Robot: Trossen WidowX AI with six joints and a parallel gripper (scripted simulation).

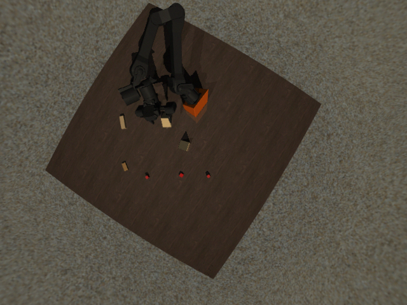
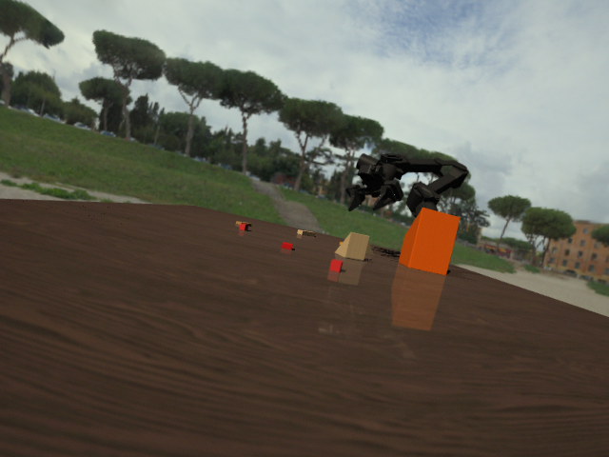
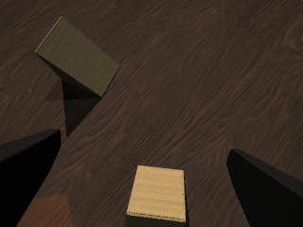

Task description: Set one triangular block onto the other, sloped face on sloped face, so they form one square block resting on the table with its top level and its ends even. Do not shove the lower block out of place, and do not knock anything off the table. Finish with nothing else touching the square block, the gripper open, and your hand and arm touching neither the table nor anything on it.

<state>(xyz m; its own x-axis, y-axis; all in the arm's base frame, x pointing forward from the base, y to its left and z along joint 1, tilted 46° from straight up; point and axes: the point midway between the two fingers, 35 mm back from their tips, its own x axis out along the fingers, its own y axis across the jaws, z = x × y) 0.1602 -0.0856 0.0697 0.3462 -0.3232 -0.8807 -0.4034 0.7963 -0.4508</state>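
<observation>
Now: the tan triangular block 50 mm ahead of my gripper tip, 140 mm to the left of it and 110 mm below it.
</observation>
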